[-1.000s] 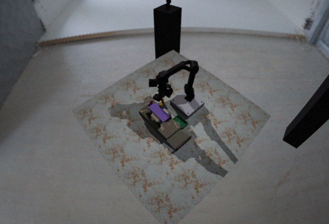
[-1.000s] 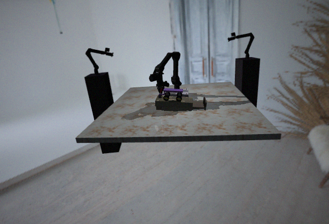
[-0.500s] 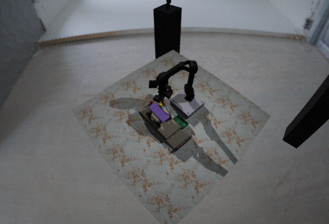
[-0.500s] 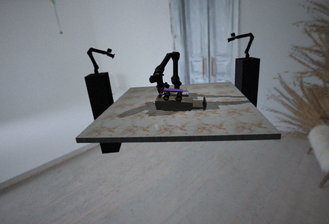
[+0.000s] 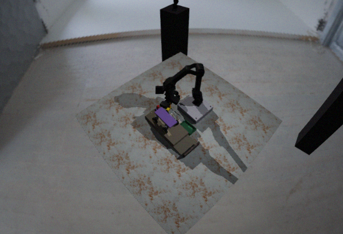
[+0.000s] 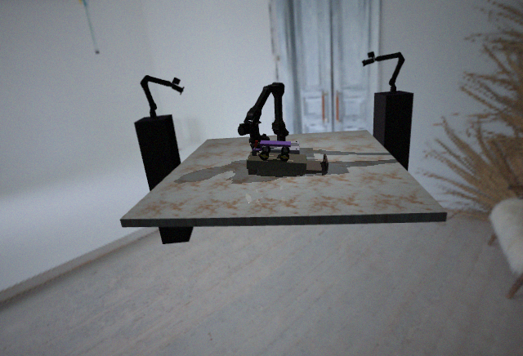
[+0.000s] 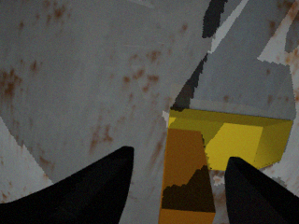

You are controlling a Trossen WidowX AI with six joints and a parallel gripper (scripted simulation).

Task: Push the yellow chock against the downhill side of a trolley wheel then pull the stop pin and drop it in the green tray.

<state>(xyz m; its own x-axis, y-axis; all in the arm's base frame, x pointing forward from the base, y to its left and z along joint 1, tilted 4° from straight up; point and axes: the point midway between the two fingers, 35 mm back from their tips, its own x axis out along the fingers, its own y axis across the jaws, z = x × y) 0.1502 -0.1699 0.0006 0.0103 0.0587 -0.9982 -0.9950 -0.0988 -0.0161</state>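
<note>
Now: gripper tip 23 cm to the right of the green tray, 7 cm short of it and 4 cm above it. From my gripper tip the other things lie so: ramp: 18 cm ahead, 11 cm to the left, 2 cm above; then red-headed stop pin: 14 cm ahead, 10 cm above; then yellow chock: 2 cm ahead, 1 cm below.
</note>
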